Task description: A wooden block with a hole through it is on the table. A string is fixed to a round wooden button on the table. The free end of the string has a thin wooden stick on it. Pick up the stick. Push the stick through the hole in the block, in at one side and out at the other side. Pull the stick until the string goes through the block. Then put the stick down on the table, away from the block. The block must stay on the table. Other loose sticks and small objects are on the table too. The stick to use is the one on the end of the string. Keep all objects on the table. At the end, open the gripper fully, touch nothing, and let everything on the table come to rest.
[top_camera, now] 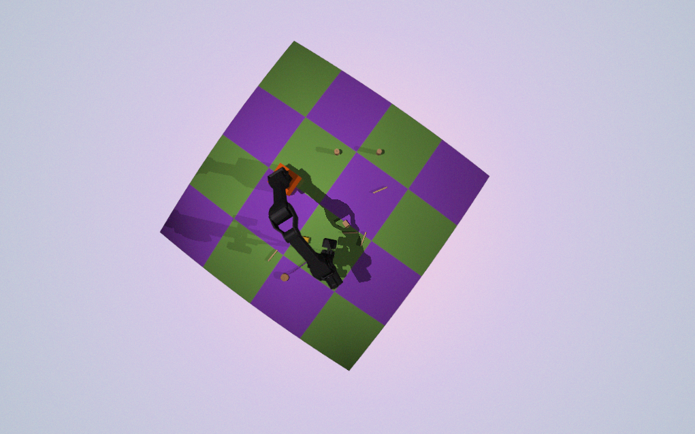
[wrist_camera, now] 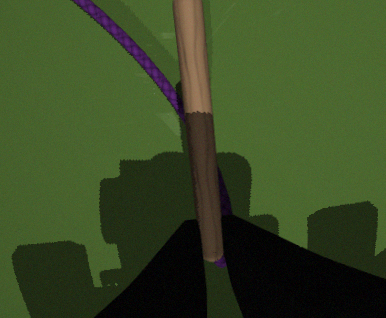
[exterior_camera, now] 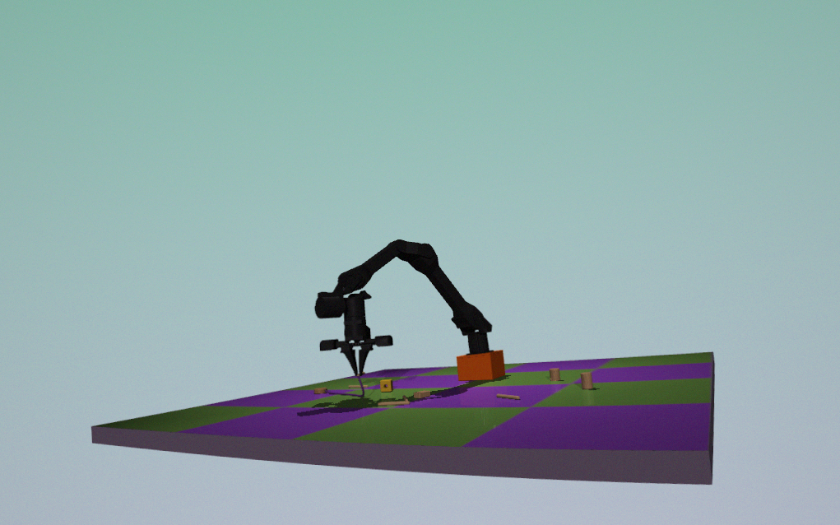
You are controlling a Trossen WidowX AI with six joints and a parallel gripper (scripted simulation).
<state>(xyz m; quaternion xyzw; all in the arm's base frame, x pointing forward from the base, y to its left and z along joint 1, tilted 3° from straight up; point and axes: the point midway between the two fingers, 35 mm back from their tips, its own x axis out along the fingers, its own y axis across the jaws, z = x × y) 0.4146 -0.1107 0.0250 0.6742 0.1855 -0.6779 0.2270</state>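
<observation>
Now: the small wooden piece 5 cm behind my gripper tip, 17 cm to the left of it and 5 cm below it. Round my gripper tip: round wooden button: 8 cm behind, 25 cm to the right, 5 cm below; thin wooden stick: 1 cm behind, 1 cm to the right.
</observation>
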